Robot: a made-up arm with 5 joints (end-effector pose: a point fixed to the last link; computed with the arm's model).
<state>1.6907 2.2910 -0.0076 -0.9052 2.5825</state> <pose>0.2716 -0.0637 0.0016 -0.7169 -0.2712 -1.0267</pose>
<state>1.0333 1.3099 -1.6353 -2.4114 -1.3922</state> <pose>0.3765 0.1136 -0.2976 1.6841 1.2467 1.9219</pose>
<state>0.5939 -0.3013 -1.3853 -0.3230 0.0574</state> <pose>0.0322 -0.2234 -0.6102 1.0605 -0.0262 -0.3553</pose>
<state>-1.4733 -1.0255 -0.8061 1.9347 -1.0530</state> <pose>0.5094 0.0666 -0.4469 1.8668 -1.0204 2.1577</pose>
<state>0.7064 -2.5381 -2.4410 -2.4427 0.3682</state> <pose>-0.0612 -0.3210 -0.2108 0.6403 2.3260 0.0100</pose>
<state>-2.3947 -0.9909 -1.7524 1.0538 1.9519</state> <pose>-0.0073 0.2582 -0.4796 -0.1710 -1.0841 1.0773</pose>
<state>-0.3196 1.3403 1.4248 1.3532 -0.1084</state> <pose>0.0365 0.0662 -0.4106 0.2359 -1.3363 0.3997</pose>
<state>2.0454 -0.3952 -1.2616 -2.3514 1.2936</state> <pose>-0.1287 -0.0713 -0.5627 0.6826 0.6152 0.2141</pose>
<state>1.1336 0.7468 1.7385 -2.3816 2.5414</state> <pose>0.0731 -0.0048 -0.4630 0.1318 2.0166 1.5672</pose>
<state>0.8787 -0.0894 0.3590 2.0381 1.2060</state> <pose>-0.0435 -0.1720 -0.6190 -1.9302 -1.5537 -1.2271</pose>
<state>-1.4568 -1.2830 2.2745 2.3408 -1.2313</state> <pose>0.1149 0.1155 -0.3254 1.9014 -0.7055 -1.5118</pose>
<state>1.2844 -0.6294 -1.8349 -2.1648 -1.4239</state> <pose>-0.1802 -0.1452 -0.6838 2.7289 1.3228 -0.4550</pose>
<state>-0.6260 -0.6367 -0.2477 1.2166 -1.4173</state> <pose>0.3946 -0.2772 -0.4931 1.1709 -0.5045 1.5369</pose>
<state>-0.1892 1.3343 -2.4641 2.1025 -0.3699</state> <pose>0.0277 0.2140 -0.1487 -1.1956 -0.4693 2.5072</pose>
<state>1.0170 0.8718 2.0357 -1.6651 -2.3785</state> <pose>-0.0342 -0.0162 -0.3392 0.7665 -0.9170 -2.6216</pose>
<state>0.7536 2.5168 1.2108 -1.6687 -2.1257</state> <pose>0.1062 0.0918 -0.2628 -2.4278 -1.0833 0.6679</pose>
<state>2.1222 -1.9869 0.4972 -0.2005 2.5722</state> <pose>-0.4150 0.1322 0.0331 0.4878 -1.3927 -1.8078</pose>
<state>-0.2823 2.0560 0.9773 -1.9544 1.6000</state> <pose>0.0201 0.2754 -0.1896 -0.4245 0.4207 2.1912</pose>
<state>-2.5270 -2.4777 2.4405 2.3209 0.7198</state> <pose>-0.0120 0.1167 -0.1171 1.0019 -0.0404 0.2533</pose>
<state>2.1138 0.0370 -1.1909 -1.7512 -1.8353</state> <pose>-0.0590 -0.0136 -0.7326 -2.6811 0.5548 0.3792</pose>
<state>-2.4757 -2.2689 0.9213 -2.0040 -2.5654</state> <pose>0.0782 0.0917 -0.0485 1.8290 -1.0808 1.0560</pose>
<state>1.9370 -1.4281 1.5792 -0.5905 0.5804</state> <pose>-0.3293 -0.0478 -0.2301 1.1550 -2.1466 -0.0518</pose>
